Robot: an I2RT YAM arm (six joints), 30 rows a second.
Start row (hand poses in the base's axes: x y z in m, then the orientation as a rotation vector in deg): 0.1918, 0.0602, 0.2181, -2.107, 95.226, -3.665
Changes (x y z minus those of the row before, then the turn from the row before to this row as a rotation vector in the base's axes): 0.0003, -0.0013, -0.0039, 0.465, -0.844, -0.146; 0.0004, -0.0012, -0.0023, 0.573, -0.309, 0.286; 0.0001, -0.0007, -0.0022, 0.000, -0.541, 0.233; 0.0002, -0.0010, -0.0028, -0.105, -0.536, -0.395; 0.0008, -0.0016, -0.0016, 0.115, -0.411, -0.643; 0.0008, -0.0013, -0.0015, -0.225, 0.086, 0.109; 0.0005, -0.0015, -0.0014, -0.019, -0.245, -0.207
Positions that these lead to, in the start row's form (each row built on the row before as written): 0.1921, 0.0589, 0.2142, -1.603, 94.398, -3.397; 0.1925, 0.0577, 0.2119, -1.391, 94.096, -2.709; 0.1926, 0.0570, 0.2097, -1.567, 93.551, -2.534; 0.1928, 0.0560, 0.2069, -1.311, 93.021, -2.926; 0.1936, 0.0544, 0.2053, -0.689, 92.624, -3.329; 0.1944, 0.0531, 0.2038, -0.953, 92.702, -3.427; 0.1949, 0.0516, 0.2024, -0.792, 92.460, -3.602
